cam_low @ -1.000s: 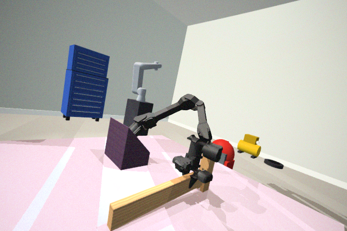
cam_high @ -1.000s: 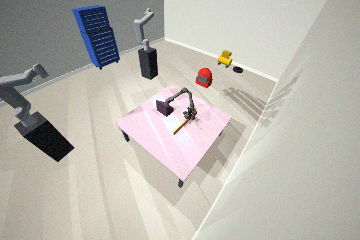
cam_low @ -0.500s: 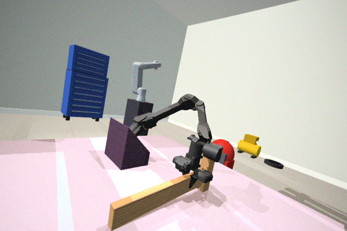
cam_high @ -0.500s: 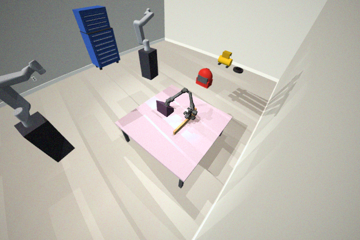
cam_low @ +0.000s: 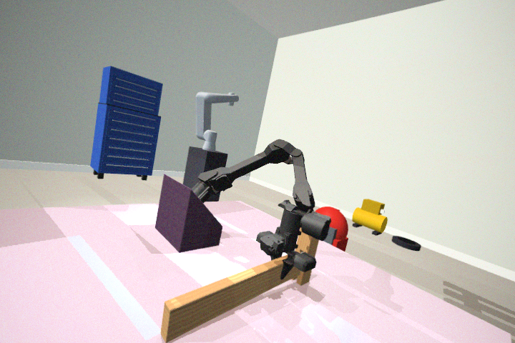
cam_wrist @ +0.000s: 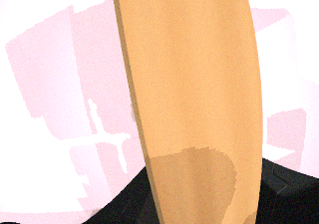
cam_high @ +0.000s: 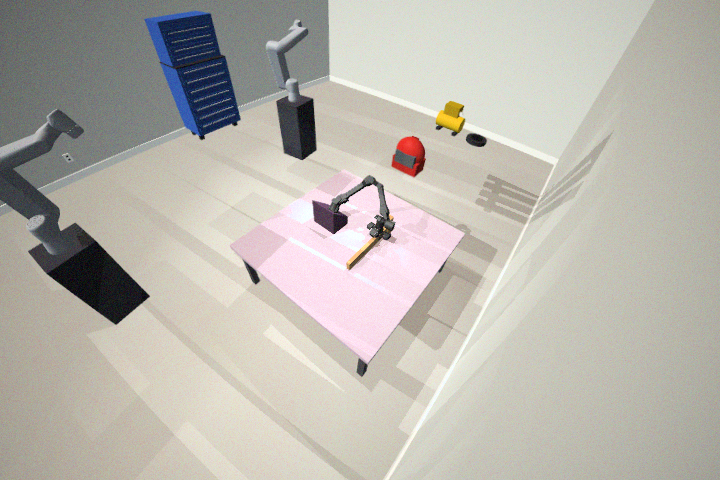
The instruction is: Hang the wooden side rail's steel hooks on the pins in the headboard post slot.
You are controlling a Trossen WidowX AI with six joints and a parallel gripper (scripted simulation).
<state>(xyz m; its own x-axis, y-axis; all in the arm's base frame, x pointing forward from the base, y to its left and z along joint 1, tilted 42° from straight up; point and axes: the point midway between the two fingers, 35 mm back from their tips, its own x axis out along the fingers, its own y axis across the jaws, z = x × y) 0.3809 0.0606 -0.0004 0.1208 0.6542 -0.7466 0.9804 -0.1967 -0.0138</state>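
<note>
The headboard post lies 20 mm ahead of my gripper tip, 120 mm to the left of it and 40 mm above it.
</note>
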